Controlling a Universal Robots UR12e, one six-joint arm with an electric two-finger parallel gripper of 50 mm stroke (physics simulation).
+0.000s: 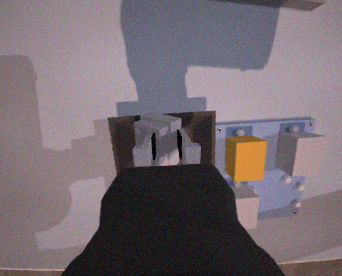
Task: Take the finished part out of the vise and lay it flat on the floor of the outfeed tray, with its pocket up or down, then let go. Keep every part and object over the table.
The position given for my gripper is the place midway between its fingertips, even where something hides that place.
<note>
In view: my gripper [166, 138] and a finished part [165, 127].
</note>
